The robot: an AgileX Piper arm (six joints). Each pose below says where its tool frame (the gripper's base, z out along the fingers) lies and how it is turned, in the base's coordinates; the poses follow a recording.
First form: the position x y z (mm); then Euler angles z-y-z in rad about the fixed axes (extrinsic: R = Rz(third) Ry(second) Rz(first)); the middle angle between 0 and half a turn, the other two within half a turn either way.
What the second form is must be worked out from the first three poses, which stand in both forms.
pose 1, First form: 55.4 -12.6 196.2 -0.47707 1.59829 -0.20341
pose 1, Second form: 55.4 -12.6 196.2 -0.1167 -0.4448 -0.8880 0.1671 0.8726 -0.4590
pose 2, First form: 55.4 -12.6 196.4 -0.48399 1.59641 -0.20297
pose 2, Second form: 55.4 -12.6 196.4 -0.1160 -0.4512 -0.8849 0.1668 0.8694 -0.4652
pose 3, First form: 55.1 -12.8 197.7 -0.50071 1.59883 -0.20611
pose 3, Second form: 55.1 -12.8 197.7 -0.1223 -0.4649 -0.8769 0.1664 0.8614 -0.4799
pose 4, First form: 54.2 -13.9 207.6 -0.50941 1.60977 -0.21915
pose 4, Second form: 54.2 -13.9 207.6 -0.1392 -0.4686 -0.8724 0.1713 0.8563 -0.4873
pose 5, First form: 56.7 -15.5 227.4 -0.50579 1.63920 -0.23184
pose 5, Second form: 56.7 -15.5 227.4 -0.1695 -0.4578 -0.8727 0.1688 0.8590 -0.4834
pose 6, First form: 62.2 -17.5 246.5 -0.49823 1.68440 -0.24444
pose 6, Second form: 62.2 -17.5 246.5 -0.2123 -0.4396 -0.8728 0.1600 0.8654 -0.4748
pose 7, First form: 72.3 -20.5 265.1 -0.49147 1.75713 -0.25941
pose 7, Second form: 72.3 -20.5 265.1 -0.2789 -0.4142 -0.8664 0.1416 0.8746 -0.4638
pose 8, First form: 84.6 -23.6 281.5 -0.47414 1.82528 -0.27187
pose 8, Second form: 84.6 -23.6 281.5 -0.3384 -0.3797 -0.8610 0.1282 0.8879 -0.4419
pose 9, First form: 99.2 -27.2 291.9 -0.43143 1.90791 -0.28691
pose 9, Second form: 99.2 -27.2 291.9 -0.4065 -0.3161 -0.8572 0.1244 0.9104 -0.3946
